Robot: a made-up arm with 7 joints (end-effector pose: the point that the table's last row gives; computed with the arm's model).
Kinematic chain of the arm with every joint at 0, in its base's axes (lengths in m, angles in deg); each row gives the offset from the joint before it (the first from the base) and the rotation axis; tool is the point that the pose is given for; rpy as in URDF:
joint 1: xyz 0 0 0.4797 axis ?
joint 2: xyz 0 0 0 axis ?
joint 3: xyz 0 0 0.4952 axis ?
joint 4: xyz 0.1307 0 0 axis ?
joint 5: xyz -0.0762 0 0.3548 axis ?
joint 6: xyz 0 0 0 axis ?
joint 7: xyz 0.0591 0 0 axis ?
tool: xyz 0 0 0 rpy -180 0 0
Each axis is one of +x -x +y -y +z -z.
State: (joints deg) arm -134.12 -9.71 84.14 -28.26 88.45 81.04 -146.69
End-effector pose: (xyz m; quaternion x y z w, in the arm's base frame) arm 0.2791 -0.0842 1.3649 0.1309 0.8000 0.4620 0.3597
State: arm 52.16 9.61 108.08 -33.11 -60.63 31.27 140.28
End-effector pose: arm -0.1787 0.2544 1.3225 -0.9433 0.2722 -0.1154 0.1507
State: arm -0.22 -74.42 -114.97 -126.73 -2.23 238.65 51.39
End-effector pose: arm -0.4352 -0.3964 0.4096 -0.3592 -0.7035 0.6131 0.0135
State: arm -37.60 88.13 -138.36 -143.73 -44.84 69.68 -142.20
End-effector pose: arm -0.0142 -0.3302 0.8119 -0.5158 0.5414 0.1732 0.6409
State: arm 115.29 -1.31 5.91 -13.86 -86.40 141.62 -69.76
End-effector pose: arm -0.1073 0.0838 1.3770 0.1216 0.3258 0.8828 0.3158
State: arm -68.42 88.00 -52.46 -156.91 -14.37 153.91 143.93
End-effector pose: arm -0.2107 -0.3023 0.2341 -0.3883 -0.5579 -0.3840 0.6249
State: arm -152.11 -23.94 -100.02 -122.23 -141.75 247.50 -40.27
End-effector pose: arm -0.0075 0.4621 0.8074 0.7868 -0.3717 -0.3122 0.3812
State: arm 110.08 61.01 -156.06 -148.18 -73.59 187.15 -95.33
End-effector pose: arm 0.1791 0.1238 0.8943 0.2458 0.6630 -0.3545 0.6118
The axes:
joint 1: +z
joint 2: +y
joint 3: +z
joint 4: -y
joint 5: +z
joint 6: -y
joint 7: -z

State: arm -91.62 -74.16 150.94 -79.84 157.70 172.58 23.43
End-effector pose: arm 0.2732 0.6637 0.2420 -0.6504 0.6709 0.0313 0.3549
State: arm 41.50 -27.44 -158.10 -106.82 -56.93 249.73 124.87
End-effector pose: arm -0.3186 -0.5235 0.7303 -0.1039 0.5927 -0.7799 0.1723
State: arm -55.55 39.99 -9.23 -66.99 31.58 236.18 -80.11
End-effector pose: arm 0.3529 -0.6497 0.7904 0.4407 -0.1587 0.3005 0.8308
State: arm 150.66 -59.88 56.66 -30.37 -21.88 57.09 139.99
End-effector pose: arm 0.4613 -0.5346 1.0640 -0.6250 -0.3439 0.4602 0.5285
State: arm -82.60 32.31 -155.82 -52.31 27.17 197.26 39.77
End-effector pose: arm -0.0846 -0.1849 1.3189 -0.0343 -0.0640 0.0247 0.9971
